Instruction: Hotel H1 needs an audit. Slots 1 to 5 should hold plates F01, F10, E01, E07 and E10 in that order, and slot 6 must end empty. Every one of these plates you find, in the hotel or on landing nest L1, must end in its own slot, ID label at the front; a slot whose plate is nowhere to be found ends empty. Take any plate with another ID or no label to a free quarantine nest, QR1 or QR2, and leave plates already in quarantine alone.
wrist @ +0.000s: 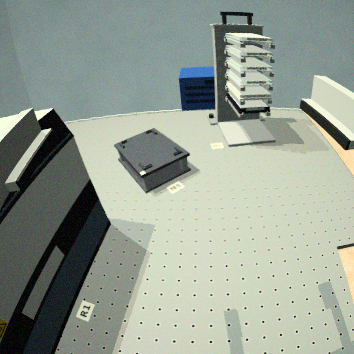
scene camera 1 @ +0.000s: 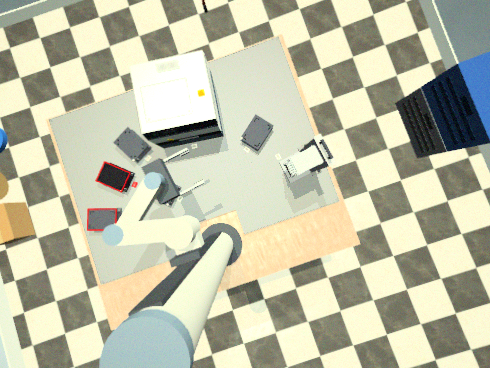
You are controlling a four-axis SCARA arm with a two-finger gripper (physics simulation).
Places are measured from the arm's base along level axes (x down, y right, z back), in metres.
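Pixels of known places: gripper, fingertip midpoint: [wrist: 176, 96] [scene camera 1: 195, 165].
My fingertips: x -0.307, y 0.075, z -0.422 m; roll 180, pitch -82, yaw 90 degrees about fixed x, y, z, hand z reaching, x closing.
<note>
Behind a point stands the place of what it marks.
Hotel H1 [scene camera 1: 304, 161] [wrist: 219, 75] {x -0.170, y 0.608, z -0.348 m} stands at the right of the table. In the wrist view it holds several pale plates stacked above a dark lowest level; their IDs are too small to read. My gripper [scene camera 1: 198, 165] {x -0.307, y 0.075, z -0.422 m} [wrist: 176, 96] {x -0.307, y 0.075, z -0.422 m} is open and empty, left of the hotel and far from it, with its fingers pointing towards the right. Landing nest L1 [scene camera 1: 132, 144] {x -0.063, y -0.278, z -0.707 m} is dark grey, with no plate visible on it. Quarantine nest QR1 [scene camera 1: 115, 176] {x -0.062, y -0.426, z -0.566 m} is red-rimmed with a black surface; I cannot tell whether that is a plate. Quarantine nest QR2 [scene camera 1: 102, 219] {x -0.062, y -0.570, z -0.361 m} is red-rimmed and grey inside.
A large white device [scene camera 1: 172, 97] {x -0.259, y 0.065, z -0.779 m} [wrist: 37, 240] {x -0.151, y 0.084, z -0.612 m} stands behind the gripper's left side, with label R1 [wrist: 85, 310] {x -0.013, y 0.043, z -0.592 m} before it. A dark grey nest [scene camera 1: 257, 132] {x -0.063, y 0.413, z -0.530 m} [wrist: 152, 150] {x -0.063, y 0.397, z -0.522 m} stands between device and hotel. Another dark nest [scene camera 1: 172, 192] lies partly hidden under the arm.
</note>
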